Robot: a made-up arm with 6 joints.
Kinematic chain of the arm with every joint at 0, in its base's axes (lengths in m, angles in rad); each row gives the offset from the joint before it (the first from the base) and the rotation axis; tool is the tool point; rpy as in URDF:
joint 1: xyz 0 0 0.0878 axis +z
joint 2: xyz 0 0 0 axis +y
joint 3: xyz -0.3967 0 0.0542 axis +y
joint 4: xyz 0.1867 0 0.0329 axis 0.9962 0 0.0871
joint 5: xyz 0 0 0 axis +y
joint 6: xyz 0.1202 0 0.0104 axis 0.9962 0 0.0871
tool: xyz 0 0 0 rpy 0 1.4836 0
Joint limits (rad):
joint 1: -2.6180..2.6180
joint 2: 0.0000..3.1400
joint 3: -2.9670..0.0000
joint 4: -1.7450..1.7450
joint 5: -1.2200..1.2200
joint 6: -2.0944..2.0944
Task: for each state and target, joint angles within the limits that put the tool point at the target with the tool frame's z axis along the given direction. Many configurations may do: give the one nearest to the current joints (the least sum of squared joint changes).
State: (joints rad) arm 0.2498 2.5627 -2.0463 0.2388 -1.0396 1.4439
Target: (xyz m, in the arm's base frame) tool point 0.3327 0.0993 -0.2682 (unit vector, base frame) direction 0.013 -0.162 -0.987
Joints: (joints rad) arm 0.3444 3.1380 -1.1532 0.5160 -0.3235 1.4439
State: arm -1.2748 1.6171 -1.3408 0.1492 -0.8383 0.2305
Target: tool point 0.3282 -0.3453 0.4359 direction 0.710 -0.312 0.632
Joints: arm -0.9031 1.9993 -1.4673 -0.3986 -1.2176 0.2305
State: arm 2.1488 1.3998 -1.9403 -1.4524 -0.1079 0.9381
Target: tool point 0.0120 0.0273 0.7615 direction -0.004 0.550 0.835
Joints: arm 1.8785 1.2068 -2.3389 -0.6691 0.2655 0.9380
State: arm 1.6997 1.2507 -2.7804 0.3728 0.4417 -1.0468
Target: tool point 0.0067 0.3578 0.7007 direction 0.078 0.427 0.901
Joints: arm 1.5795 1.9868 -2.8503 0.4332 -0.1959 -1.0468
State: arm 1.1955 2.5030 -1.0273 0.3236 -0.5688 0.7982
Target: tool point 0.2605 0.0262 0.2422 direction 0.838 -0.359 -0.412
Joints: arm 0.4108 1.7228 -0.3012 0.9147 -0.9924 0.7982
